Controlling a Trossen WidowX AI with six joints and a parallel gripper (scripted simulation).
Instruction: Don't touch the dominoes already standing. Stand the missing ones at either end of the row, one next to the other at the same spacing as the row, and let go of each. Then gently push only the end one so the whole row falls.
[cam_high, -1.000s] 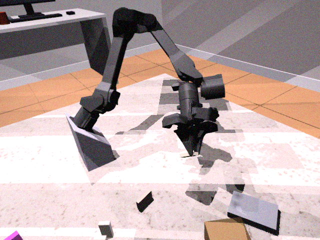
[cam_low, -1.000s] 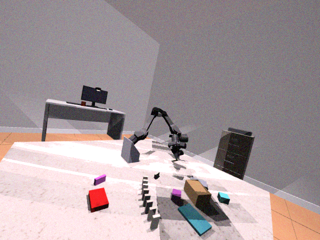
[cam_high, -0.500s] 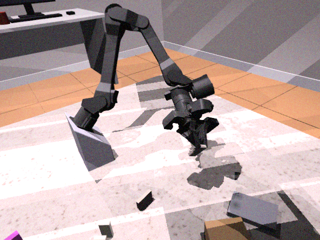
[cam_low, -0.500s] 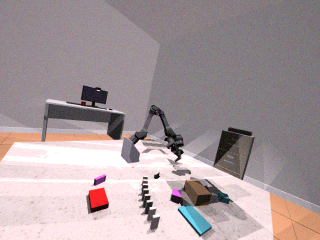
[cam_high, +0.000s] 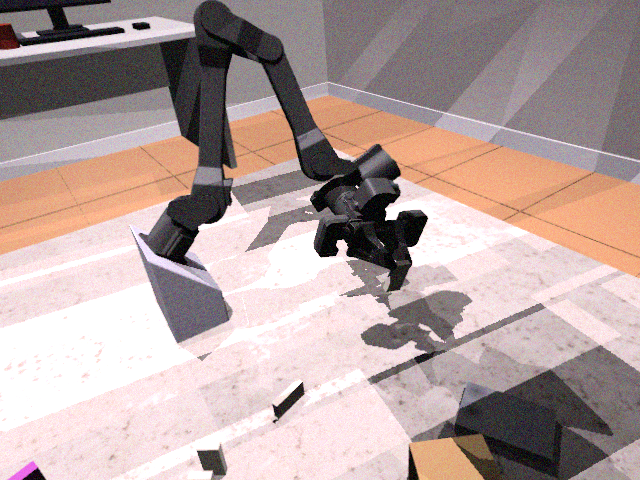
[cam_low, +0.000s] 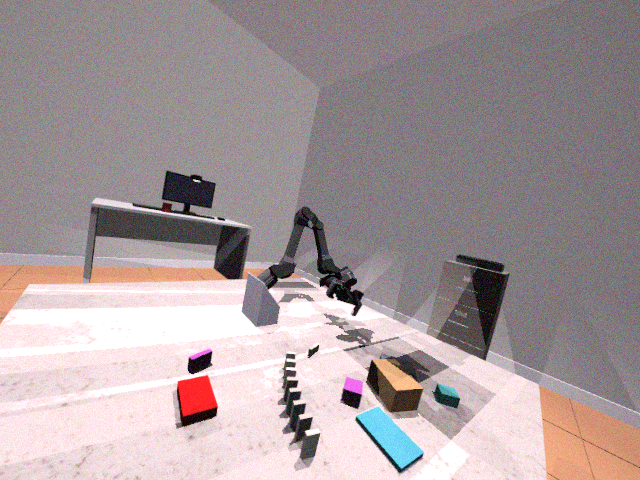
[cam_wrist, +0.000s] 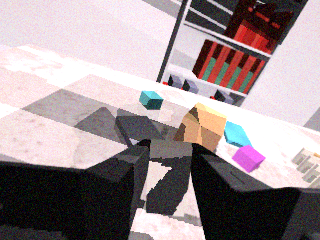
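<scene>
The grey slab lies 19 cm ahead of my gripper tip, 2 cm to the right of it and 13 cm below it. From my gripper tip the other things lie so: teal cube: 34 cm ahead, 5 cm to the right, 12 cm below; purple cube: 16 cm ahead, 26 cm to the right, 12 cm below; tan box: 22 cm ahead, 16 cm to the right, 10 cm below.
</scene>
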